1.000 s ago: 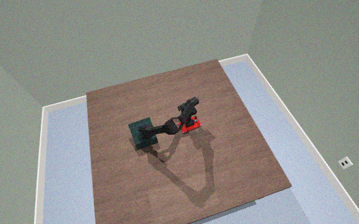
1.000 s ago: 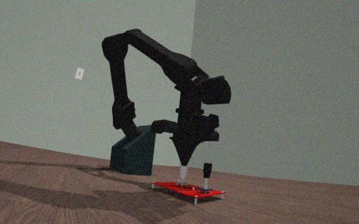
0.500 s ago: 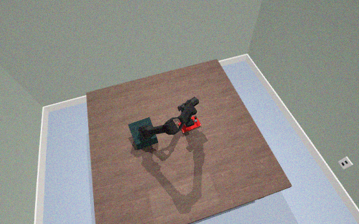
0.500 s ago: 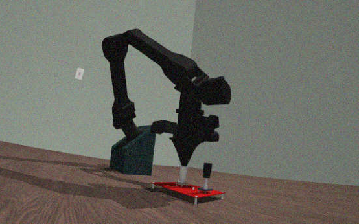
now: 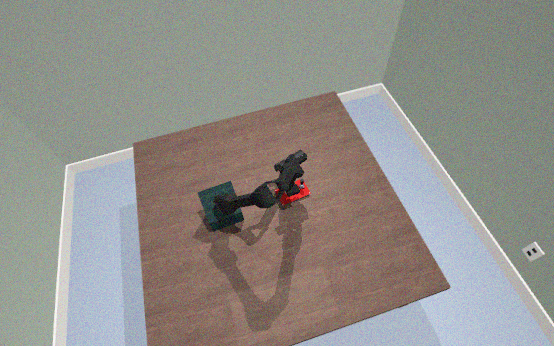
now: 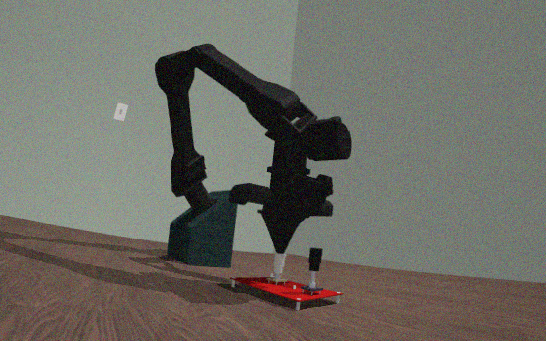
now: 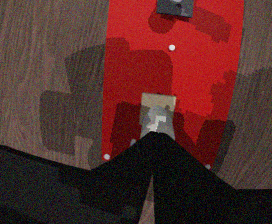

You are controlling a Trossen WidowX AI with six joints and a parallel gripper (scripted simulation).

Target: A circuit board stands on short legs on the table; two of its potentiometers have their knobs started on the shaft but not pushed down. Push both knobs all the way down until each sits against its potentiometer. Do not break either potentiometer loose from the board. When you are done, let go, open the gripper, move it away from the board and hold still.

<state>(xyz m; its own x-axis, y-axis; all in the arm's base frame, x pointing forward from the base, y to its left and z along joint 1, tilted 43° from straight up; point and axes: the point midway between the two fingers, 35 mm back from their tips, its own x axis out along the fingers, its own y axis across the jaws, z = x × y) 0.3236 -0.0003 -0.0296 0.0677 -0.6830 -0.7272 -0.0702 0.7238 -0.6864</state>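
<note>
The white knob is 10 mm below my gripper tip. Also, from my gripper tip: black knob (80 mm ahead, 10 mm to the left).
</note>
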